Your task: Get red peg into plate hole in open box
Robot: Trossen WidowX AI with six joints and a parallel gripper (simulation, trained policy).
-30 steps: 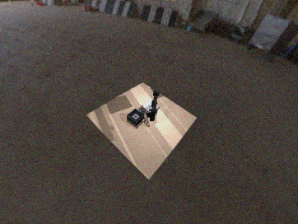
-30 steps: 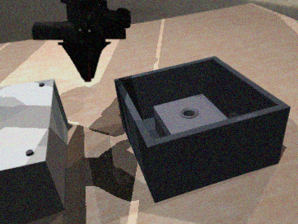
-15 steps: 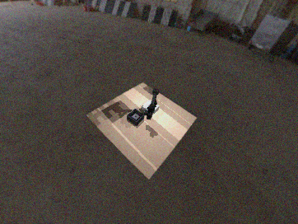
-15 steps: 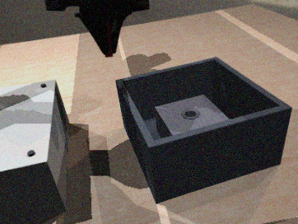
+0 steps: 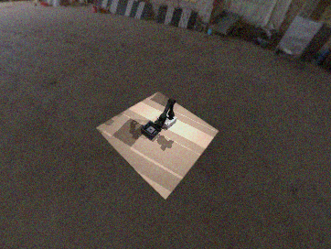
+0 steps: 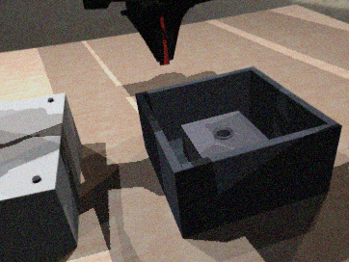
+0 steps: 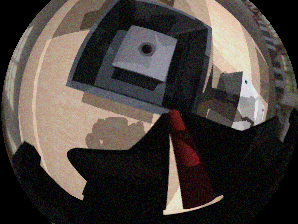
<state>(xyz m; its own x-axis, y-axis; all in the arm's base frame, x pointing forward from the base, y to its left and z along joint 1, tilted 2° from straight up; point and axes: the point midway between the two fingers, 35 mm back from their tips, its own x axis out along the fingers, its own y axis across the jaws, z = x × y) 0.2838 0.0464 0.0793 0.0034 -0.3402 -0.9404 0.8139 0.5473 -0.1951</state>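
Right now my gripper tip is 9 cm above the grey plate, 8 cm to the left of it and 6 cm short of it. Also, from my gripper tip: red peg: 3 cm above, 1 cm to the left; then dark box: 11 cm below, 8 cm to the right, 6 cm ahead.
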